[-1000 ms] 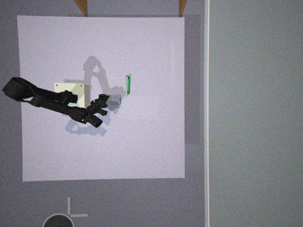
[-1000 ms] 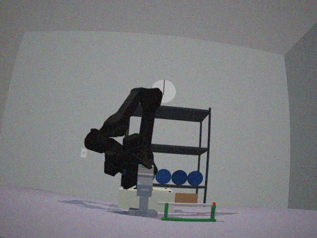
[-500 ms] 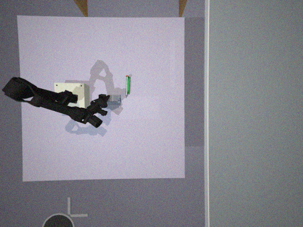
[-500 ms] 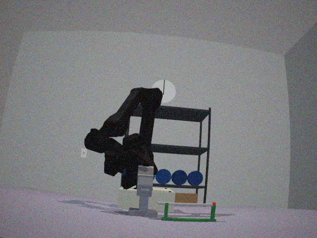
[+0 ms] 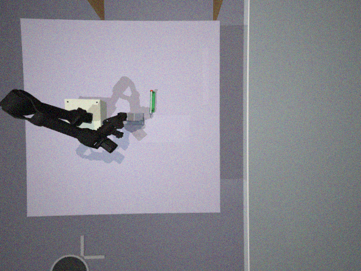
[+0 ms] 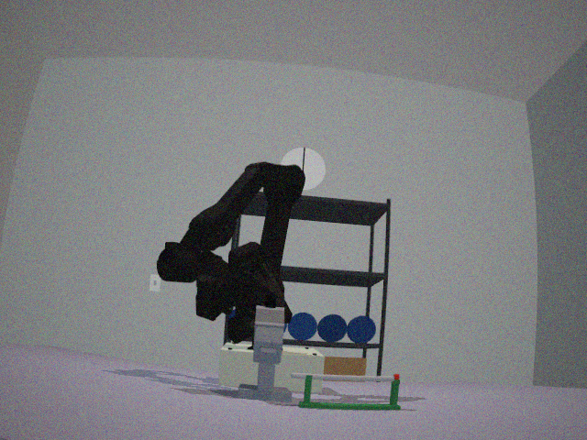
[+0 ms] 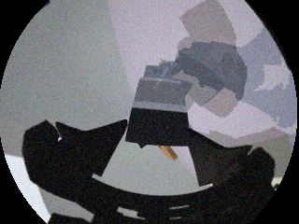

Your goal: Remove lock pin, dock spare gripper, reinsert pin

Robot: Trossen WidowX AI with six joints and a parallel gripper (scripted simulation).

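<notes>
Right now the black spare gripper is 30 mm ahead of my gripper tip, 20 mm below it and 10 mm to the right of it. The rest, counted from my gripper tip: socket 80 mm below, 50 mm ahead, 10 mm to the right; green cradle 130 mm ahead, 120 mm to the left, 110 mm below.
</notes>
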